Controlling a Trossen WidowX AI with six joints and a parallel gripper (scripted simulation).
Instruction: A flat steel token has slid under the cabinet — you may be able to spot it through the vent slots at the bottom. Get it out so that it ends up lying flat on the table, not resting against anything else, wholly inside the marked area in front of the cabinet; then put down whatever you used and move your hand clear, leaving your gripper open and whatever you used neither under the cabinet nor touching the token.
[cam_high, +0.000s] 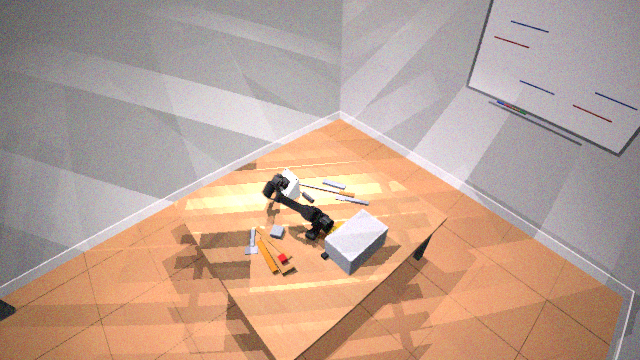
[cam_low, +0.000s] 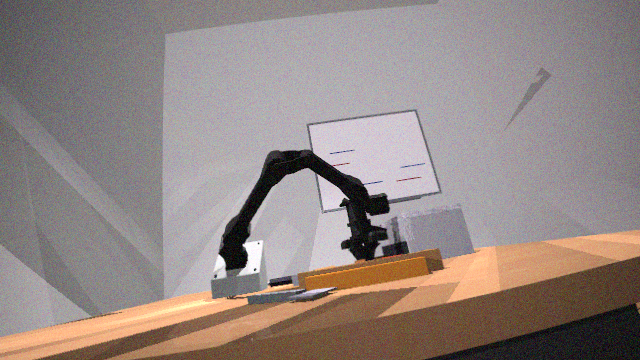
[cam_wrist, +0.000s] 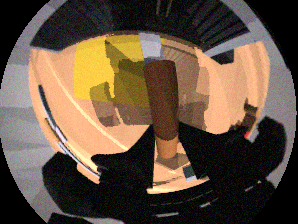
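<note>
My gripper tip is now 180 mm to the left of the grey block, 160 mm past it and 10 mm below it. From my gripper tip the other things lie so: orange bar 320 mm to the right, 50 mm behind, 10 mm above; thin wooden stick 240 mm to the right, 120 mm behind; red block 260 mm to the right, 20 mm ahead, 10 mm above.
</note>
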